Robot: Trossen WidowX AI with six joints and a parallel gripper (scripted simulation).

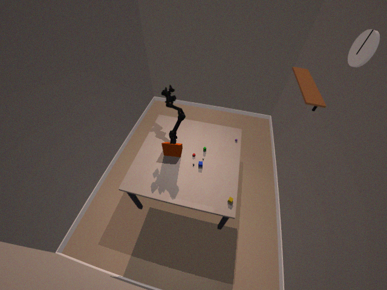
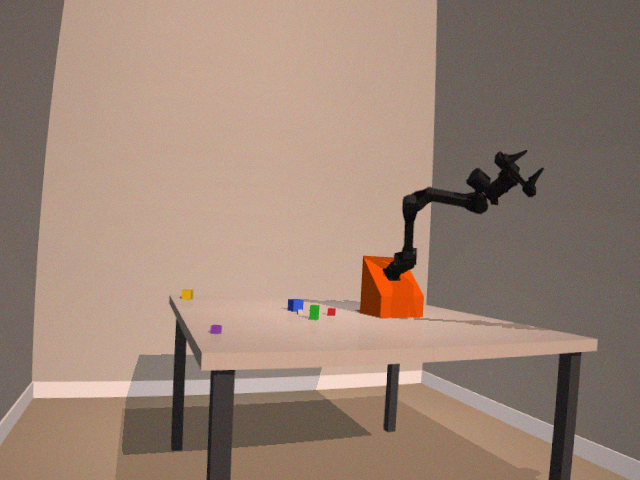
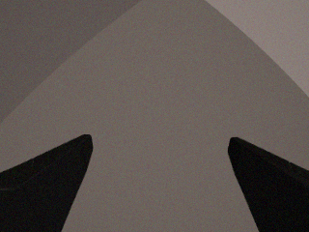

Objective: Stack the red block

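The red block is 61 cm to the right of my gripper tip, 58 cm below it and 40 cm ahead of it. Round my gripper tip: blue block (75 cm to the right, 57 cm below, 49 cm ahead); then purple block (96 cm ahead, 58 cm below, 30 cm to the right); then yellow block (117 cm to the right, 84 cm ahead, 57 cm below).
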